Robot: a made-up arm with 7 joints. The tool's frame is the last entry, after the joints. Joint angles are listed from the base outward.
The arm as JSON. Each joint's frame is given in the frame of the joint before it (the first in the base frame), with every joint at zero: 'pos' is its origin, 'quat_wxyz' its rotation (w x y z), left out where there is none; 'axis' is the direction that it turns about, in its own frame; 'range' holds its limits. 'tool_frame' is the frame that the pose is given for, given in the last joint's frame.
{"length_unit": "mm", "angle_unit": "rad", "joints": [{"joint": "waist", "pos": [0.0, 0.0, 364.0], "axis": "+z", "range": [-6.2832, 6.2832]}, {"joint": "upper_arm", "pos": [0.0, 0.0, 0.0], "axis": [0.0, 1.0, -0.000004], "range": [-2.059, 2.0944]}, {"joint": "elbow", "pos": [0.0, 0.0, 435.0], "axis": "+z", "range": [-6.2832, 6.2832]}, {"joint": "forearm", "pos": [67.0, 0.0, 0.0], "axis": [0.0, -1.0, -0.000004], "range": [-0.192, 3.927]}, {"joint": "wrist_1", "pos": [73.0, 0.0, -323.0], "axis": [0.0, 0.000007, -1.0], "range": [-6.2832, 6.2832]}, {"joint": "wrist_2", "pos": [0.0, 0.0, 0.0], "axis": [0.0, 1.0, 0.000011], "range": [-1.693, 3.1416]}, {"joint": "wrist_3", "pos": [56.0, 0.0, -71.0], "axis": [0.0, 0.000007, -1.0], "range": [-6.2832, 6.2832]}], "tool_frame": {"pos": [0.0, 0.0, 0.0], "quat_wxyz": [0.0, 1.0, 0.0, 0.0]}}
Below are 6 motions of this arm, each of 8 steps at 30 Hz.
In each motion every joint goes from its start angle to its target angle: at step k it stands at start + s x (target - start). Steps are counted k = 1, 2, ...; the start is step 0. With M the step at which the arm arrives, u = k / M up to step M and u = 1 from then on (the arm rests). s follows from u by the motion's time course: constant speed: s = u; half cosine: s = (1 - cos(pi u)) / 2; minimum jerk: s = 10 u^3 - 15 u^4 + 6 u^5.
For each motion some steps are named. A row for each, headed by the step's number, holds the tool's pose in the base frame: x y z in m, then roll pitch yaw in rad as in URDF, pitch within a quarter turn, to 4 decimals.
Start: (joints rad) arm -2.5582 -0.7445 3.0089 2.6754 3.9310 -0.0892 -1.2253
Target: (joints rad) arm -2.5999 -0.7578 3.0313 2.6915 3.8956 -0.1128 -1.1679
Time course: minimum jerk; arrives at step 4
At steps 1, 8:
1: 0.5778 0.3966 0.7995 -1.0474 0.9572 -0.5523
8: 0.5918 0.3795 0.7938 -1.0515 0.9899 -0.5616

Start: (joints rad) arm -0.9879 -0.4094 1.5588 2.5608 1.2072 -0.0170 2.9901
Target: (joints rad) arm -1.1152 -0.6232 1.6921 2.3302 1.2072 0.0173 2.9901
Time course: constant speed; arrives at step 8
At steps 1, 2, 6, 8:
1: 0.0236 0.3650 1.1210 0.3177 0.6620 1.5956
2: 0.0280 0.3895 1.1071 0.3372 0.7062 1.5960
6: 0.0535 0.4817 1.0409 0.4333 0.8843 1.6086
8: 0.0707 0.5235 1.0017 0.4968 0.9734 1.6264

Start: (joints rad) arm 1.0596 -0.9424 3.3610 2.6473 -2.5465 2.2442 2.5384
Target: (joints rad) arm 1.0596 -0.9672 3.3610 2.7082 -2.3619 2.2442 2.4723
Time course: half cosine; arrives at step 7
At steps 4, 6, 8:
4: -0.3755 -0.5886 0.7408 -1.1770 -0.0471 0.2840
6: -0.3800 -0.5866 0.7365 -1.2263 -0.1086 0.2868
8: -0.3806 -0.5863 0.7358 -1.2335 -0.1176 0.2876

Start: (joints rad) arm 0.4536 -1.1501 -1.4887 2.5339 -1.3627 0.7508 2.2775
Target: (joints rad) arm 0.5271 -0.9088 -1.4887 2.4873 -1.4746 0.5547 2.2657
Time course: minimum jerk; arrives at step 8
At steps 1, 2, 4, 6, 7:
1: -0.5550 -0.5432 0.7115 -2.0324 0.6688 2.4024
2: -0.5433 -0.5440 0.7283 -1.9838 0.6541 2.4388
4: -0.4858 -0.5437 0.8013 -1.7772 0.5740 2.5906
6: -0.4218 -0.5366 0.8687 -1.5935 0.4749 2.7193
7: -0.4069 -0.5341 0.8827 -1.5558 0.4509 2.7447

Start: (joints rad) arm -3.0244 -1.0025 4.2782 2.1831 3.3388 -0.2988 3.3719
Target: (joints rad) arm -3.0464 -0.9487 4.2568 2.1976 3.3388 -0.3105 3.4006
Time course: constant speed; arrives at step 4
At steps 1, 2, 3, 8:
1: 0.5816 0.4107 0.6004 -1.6960 -0.2640 -0.3314
2: 0.5823 0.4057 0.6080 -1.6929 -0.2712 -0.3417
3: 0.5829 0.4008 0.6157 -1.6898 -0.2783 -0.3521
8: 0.5833 0.3958 0.6234 -1.6866 -0.2855 -0.3625

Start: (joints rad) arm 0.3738 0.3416 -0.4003 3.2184 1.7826 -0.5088 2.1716
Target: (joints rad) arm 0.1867 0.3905 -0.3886 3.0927 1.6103 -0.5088 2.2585
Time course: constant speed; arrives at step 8
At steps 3, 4, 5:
3: 0.2560 0.0021 1.1167 0.5156 0.0273 0.6148
4: 0.2645 -0.0033 1.1149 0.5211 0.0418 0.5799
5: 0.2728 -0.0090 1.1130 0.5261 0.0565 0.5452

